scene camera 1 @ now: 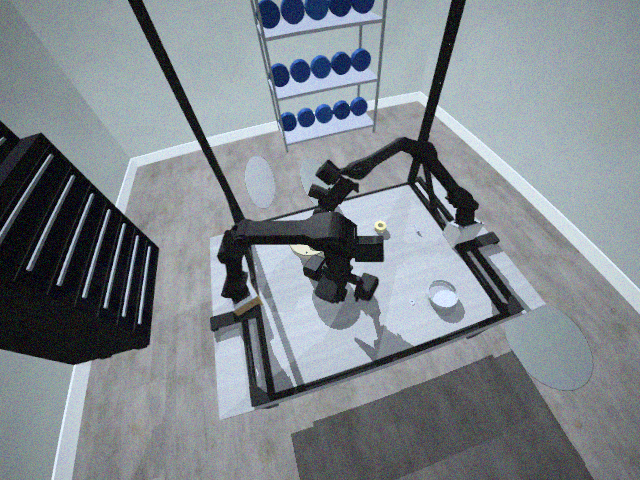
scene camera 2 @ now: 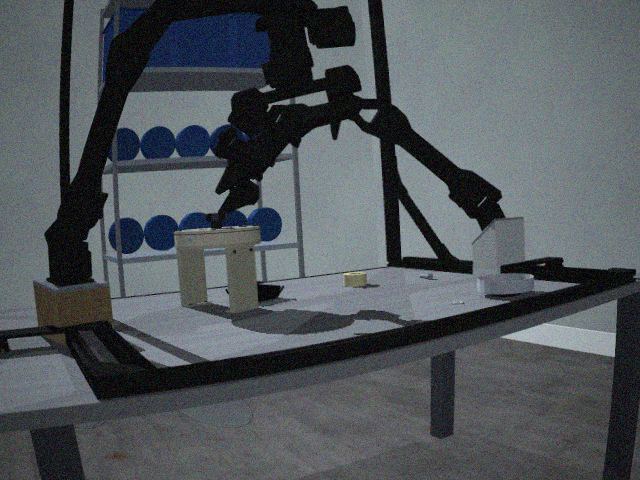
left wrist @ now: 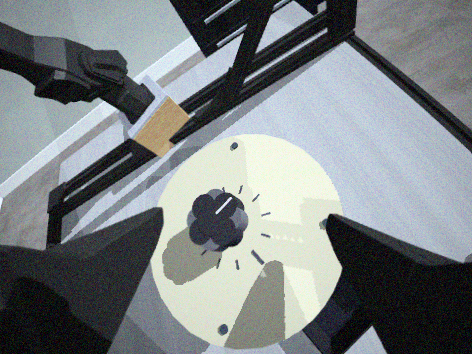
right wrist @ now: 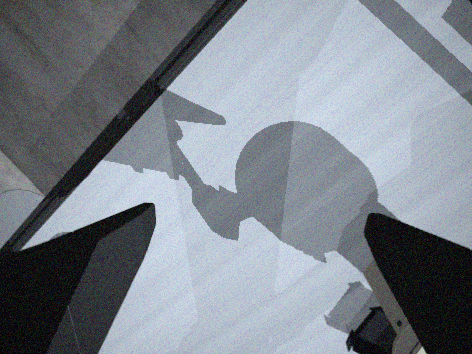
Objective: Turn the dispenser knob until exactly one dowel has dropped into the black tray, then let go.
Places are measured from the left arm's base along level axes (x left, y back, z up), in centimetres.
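Pixels of known places: left gripper, between the fingertips: [scene camera 2: 218,204] [left wrist: 246,218]; right gripper, between the fingertips: [scene camera 2: 303,146] [right wrist: 260,218]; left arm's base, origin of its link: [scene camera 1: 465,222] [scene camera 2: 497,229]; right arm's base, origin of its link: [scene camera 1: 239,292] [scene camera 2: 69,281] [left wrist: 138,103].
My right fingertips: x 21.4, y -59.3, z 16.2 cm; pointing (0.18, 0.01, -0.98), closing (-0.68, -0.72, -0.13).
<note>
Ahead of a thing's pixels: the offset from my right fingertips to its middle.
The dispenser {dx -30.2, dy -3.5, dz -13.2 cm} [scene camera 1: 303,250] [scene camera 2: 217,237] [left wrist: 295,170] has a round cream top on legs. Its dark lobed knob {dx -30.2, dy -3.5, dz -9.6 cm} [left wrist: 217,220] stands on the top, its white line pointing up and right in the left wrist view; tick marks lie around it. My left gripper [left wrist: 246,218] is open above the top, with the knob between and beyond its spread fingers, apart from them. My right gripper [scene camera 1: 350,289] [right wrist: 260,218] is open and empty, high over the table. The black tray {dx -33.7, dy +4.7, dz -25.1 cm} [scene camera 2: 269,291] [left wrist: 330,320] [right wrist: 372,332] sits low at the dispenser, partly hidden; I cannot make out a dowel in it.
A yellow ring-shaped piece {dx -35.8, dy +28.9, dz -25.0 cm} [scene camera 2: 354,280] stands on the table right of the dispenser in scene camera 2. A clear round dish {dx +1.0, dy +38.7, dz -24.7 cm} [scene camera 2: 505,284] stands near the right mount. Small pale bits lie near both. The arms cross above the table; a dark frame rail [scene camera 2: 289,360] edges it.
</note>
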